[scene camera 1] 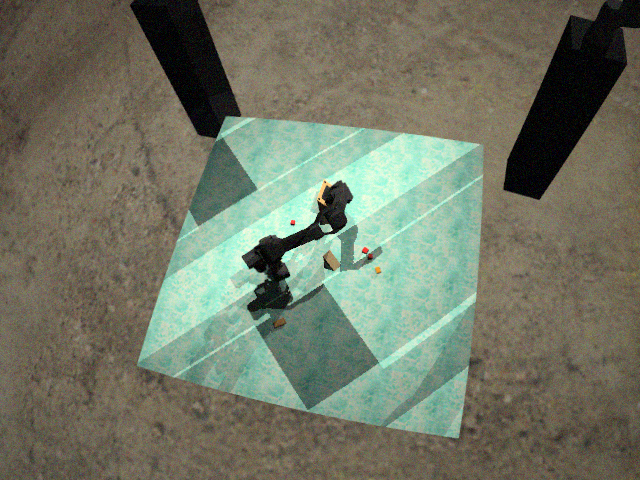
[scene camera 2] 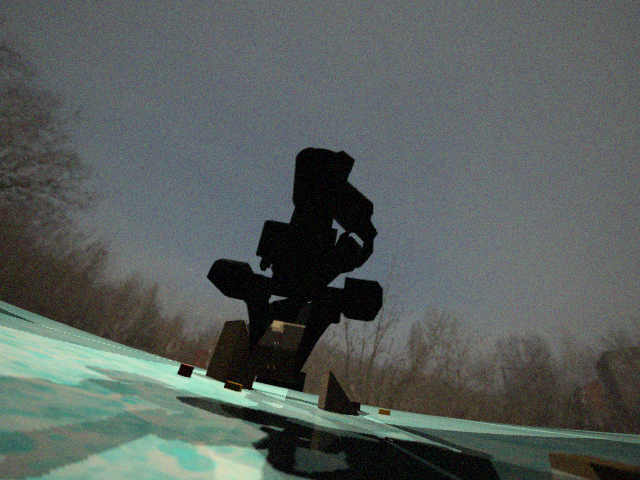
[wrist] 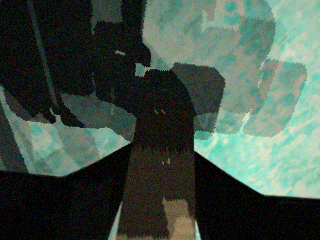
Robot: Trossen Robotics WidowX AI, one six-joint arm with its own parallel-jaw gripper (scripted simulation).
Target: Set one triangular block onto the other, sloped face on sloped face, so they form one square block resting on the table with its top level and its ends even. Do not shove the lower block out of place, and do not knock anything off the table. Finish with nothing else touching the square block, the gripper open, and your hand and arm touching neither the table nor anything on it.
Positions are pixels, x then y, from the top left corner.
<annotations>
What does my gripper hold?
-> A tan triangular block.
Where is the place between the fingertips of my gripper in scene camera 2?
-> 273, 372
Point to a tan triangular block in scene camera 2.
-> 332, 397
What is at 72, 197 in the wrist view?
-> My gripper.
</annotations>
